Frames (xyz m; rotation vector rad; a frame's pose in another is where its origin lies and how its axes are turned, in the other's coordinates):
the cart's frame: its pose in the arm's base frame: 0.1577 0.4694 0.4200 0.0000 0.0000 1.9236
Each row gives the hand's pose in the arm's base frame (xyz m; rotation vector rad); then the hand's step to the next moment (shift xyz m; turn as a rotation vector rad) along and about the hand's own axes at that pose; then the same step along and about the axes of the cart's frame.
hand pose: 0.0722 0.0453 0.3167 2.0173 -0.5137 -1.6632
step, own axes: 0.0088 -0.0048 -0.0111 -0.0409 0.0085 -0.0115
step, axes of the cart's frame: -0.0040 -0.0119 -0.0081 0.0152 -0.0092 0.0395
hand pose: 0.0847 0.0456 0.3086 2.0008 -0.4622 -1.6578
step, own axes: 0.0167 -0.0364 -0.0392 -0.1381 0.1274 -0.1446
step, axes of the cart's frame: 0.0114 -0.0466 -0.0290 -0.0464 -0.1111 0.2042
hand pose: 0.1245 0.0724 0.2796 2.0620 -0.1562 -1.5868
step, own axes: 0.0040 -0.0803 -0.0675 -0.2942 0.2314 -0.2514
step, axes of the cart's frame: 0.0682 -0.0740 -0.0298 -0.0635 -0.1843 0.4066
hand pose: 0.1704 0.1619 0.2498 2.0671 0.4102 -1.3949
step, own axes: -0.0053 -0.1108 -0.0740 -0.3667 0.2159 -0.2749
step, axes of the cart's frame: 0.1280 -0.0361 -0.0099 -0.0260 -0.1763 0.4742
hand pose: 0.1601 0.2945 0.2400 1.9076 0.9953 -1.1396
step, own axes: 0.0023 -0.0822 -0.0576 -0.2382 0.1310 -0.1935
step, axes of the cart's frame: 0.0991 0.0154 0.0054 -0.0002 -0.1182 0.3121
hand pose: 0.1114 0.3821 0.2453 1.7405 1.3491 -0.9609
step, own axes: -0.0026 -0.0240 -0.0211 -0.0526 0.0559 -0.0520
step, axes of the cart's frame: 0.0280 0.0123 0.0097 -0.0067 -0.0529 0.0758
